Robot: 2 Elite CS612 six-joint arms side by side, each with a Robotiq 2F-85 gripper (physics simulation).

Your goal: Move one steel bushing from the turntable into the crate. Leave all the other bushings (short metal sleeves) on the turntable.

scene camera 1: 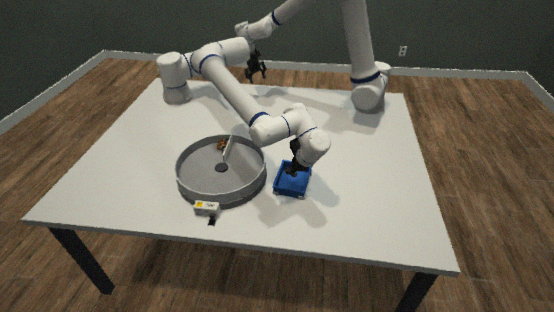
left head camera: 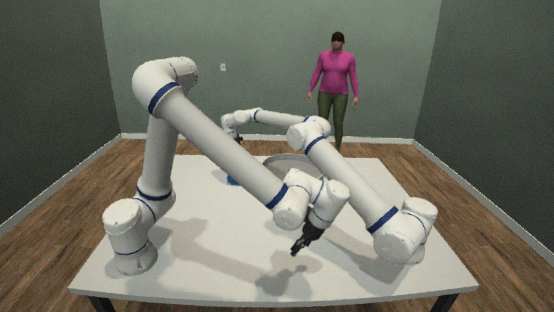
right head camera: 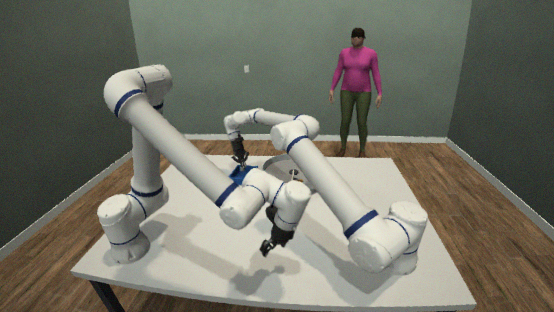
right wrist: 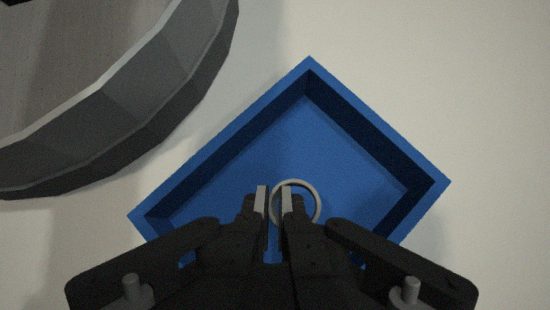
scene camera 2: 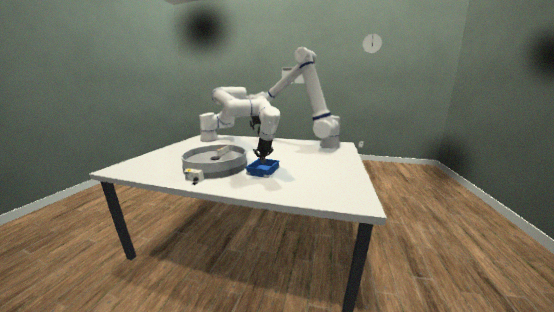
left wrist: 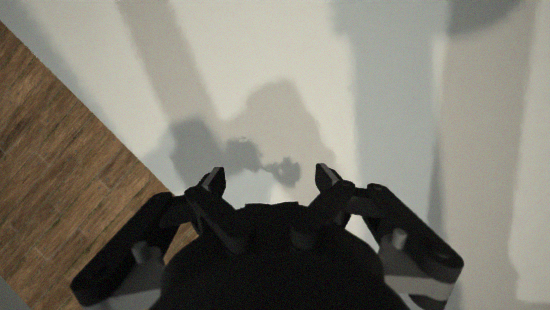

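Observation:
My right gripper (right head camera: 242,165) (scene camera 1: 292,172) (scene camera 2: 262,158) (right wrist: 273,199) is shut on the wall of a steel bushing (right wrist: 318,202), a grey ring in the right wrist view. It holds the bushing low over the blue crate (scene camera 1: 287,193) (right wrist: 255,111); whether the bushing touches the crate floor is unclear. The grey round turntable (scene camera 1: 240,192) (scene camera 2: 225,167) (right wrist: 150,90) stands left of the crate in both scene views. Orange-brown bushings (scene camera 1: 220,144) lie on it beside the divider. My left gripper (left head camera: 295,251) (right head camera: 265,247) (scene camera 1: 256,79) (left wrist: 270,174) is open and empty above the table, far from the crate.
A pale upright divider (scene camera 1: 228,149) stands inside the turntable's raised wall. A small white box with a yellow label (scene camera 1: 206,208) (scene camera 2: 193,174) sits against the turntable's outer side. A person in a pink top (left head camera: 337,72) (right head camera: 356,70) stands beyond the table.

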